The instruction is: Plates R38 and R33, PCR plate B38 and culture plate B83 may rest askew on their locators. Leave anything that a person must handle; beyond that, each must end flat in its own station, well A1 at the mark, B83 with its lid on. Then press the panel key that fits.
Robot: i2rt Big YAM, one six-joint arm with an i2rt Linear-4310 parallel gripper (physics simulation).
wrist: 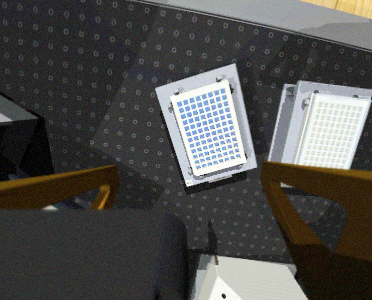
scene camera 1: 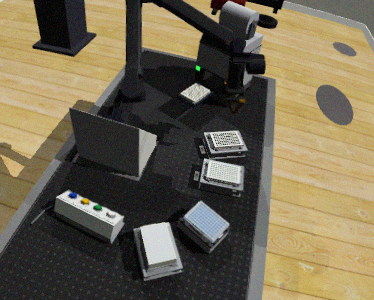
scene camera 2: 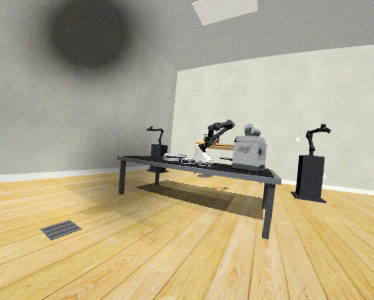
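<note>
My gripper point(scene camera 1: 236, 103) point(wrist: 188, 172) is open and empty, high above the table near the machine. Below it in the wrist view, a white plate with blue-looking wells point(wrist: 209, 127) point(scene camera 1: 225, 140) sits on a grey station point(wrist: 246, 125); it looks about square to it. A second white welled plate point(wrist: 334, 131) point(scene camera 1: 223, 172) is on the neighbouring station, partly behind a finger. A bluish plate point(scene camera 1: 206, 221) and a plain white-topped one point(scene camera 1: 159, 244) sit on front stations. Another white plate point(scene camera 1: 195, 93) lies by the machine. Labels are unreadable. The key panel point(scene camera 1: 89, 218) has blue, yellow, green and white keys.
The white-and-dark machine point(scene camera 1: 215, 57) point(scene camera 2: 249, 152) stands at the back right, with a green light point(scene camera 1: 198, 68). A grey upright screen point(scene camera 1: 105, 142) stands left of the stations. The arm reaches over from the table's left. The grey table edge point(wrist: 250, 22) runs beyond the stations.
</note>
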